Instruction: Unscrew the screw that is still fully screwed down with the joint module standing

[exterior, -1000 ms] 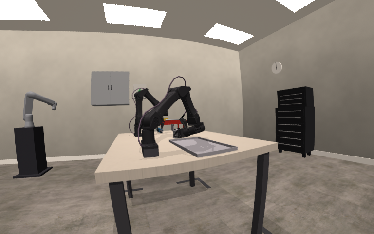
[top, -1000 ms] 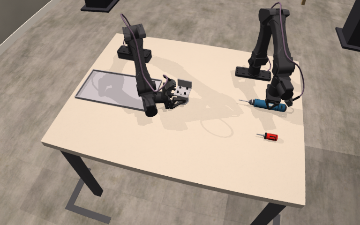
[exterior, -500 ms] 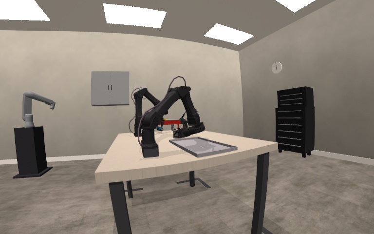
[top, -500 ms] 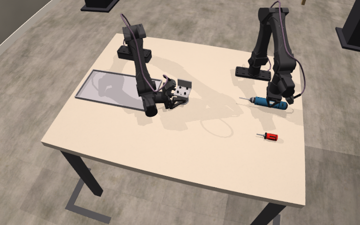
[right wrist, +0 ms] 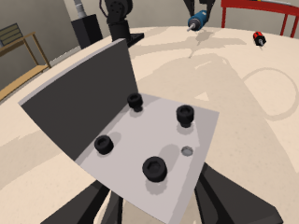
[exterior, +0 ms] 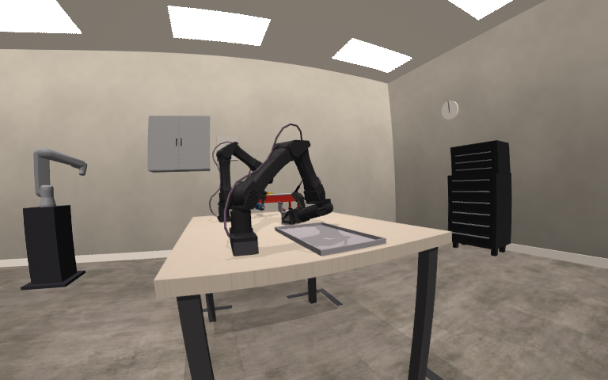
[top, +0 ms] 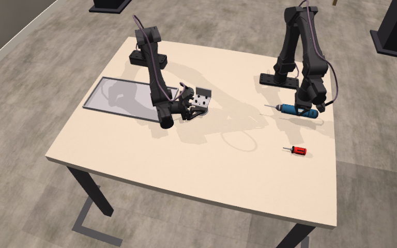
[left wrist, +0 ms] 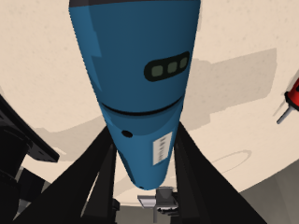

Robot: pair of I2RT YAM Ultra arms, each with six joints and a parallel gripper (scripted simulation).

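The grey L-shaped bracket is 5 cm above my right hand. Also, from my right hand: shallow grey tray (35 cm to the right, 2 cm below); small red-handled screwdriver (43 cm to the left, 14 cm ahead, 1 cm below).
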